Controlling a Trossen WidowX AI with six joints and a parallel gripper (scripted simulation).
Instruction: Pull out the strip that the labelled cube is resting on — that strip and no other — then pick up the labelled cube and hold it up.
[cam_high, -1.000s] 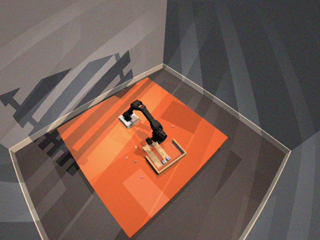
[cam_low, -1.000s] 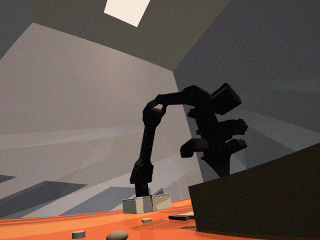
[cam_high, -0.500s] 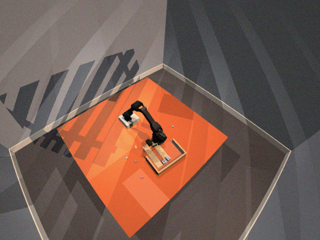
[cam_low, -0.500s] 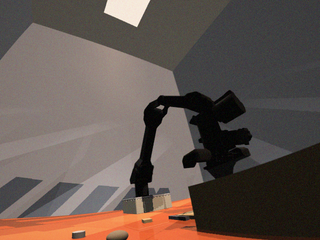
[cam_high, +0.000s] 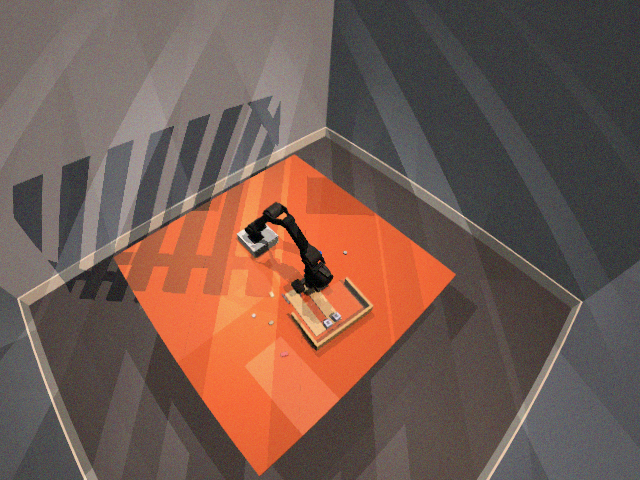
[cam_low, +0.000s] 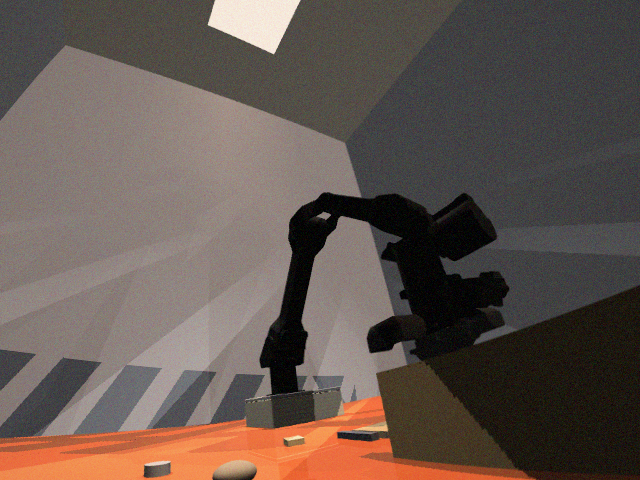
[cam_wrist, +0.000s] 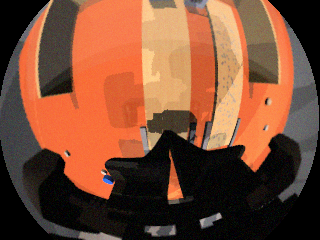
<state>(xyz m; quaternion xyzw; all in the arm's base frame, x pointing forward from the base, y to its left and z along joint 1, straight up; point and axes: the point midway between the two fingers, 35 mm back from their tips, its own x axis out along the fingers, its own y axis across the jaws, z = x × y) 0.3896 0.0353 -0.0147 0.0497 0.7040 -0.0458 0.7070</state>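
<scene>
The strip lies 90 mm ahead of my gripper tip and 10 mm to the right of it. From my gripper tip the other things lie so: pink piece 310 mm to the right, 170 mm ahead; then blue piece 170 mm to the left, 120 mm behind.
</scene>
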